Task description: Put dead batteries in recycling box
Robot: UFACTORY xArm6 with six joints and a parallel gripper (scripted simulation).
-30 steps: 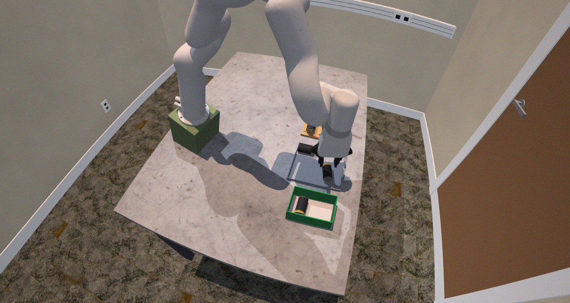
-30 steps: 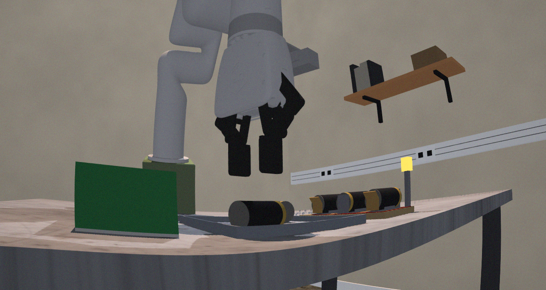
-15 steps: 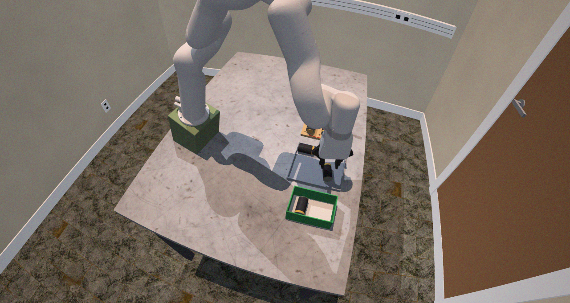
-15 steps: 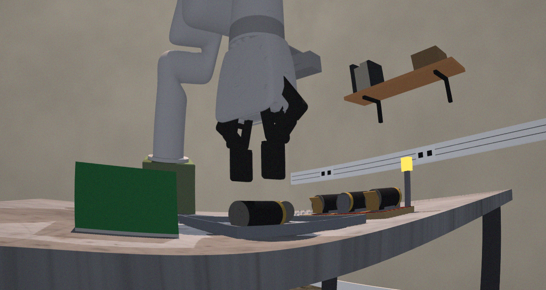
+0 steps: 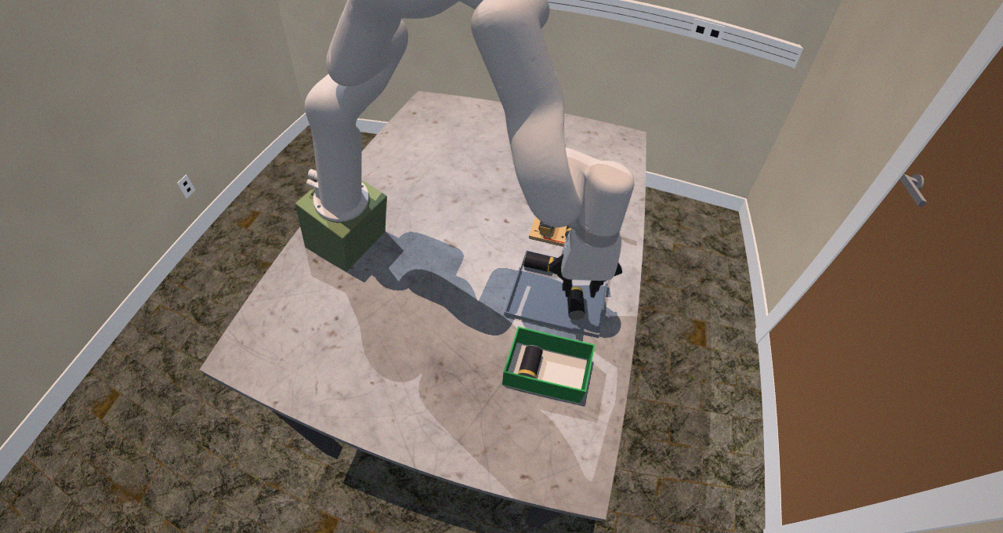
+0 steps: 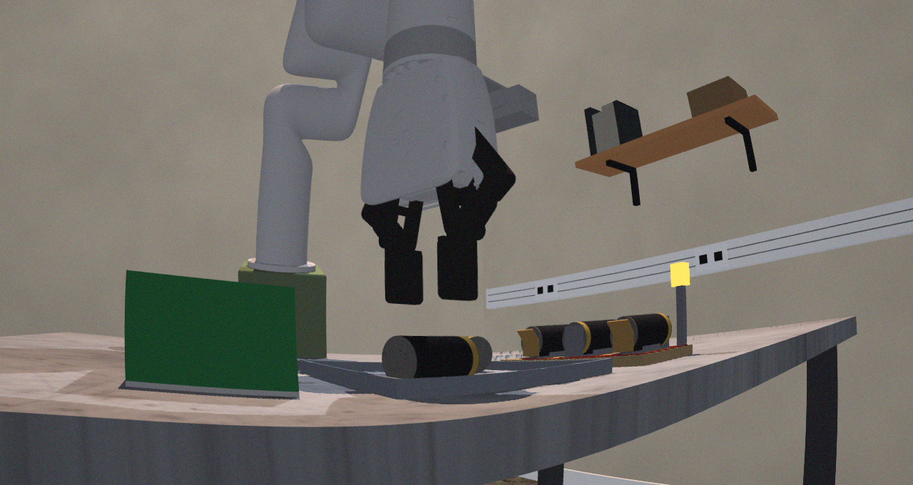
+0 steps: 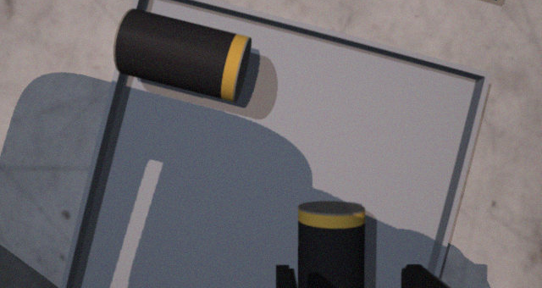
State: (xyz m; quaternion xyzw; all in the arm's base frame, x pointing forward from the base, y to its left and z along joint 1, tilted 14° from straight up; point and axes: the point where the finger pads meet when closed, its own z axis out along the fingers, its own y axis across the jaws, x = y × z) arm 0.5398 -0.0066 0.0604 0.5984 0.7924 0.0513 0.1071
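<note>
Right now the grey tray is 40 mm behind my hand, 30 mm to the left of it and 80 mm below it. Also, from my hand: green recycling box: 20 mm behind, 160 mm to the right, 60 mm below.
</note>
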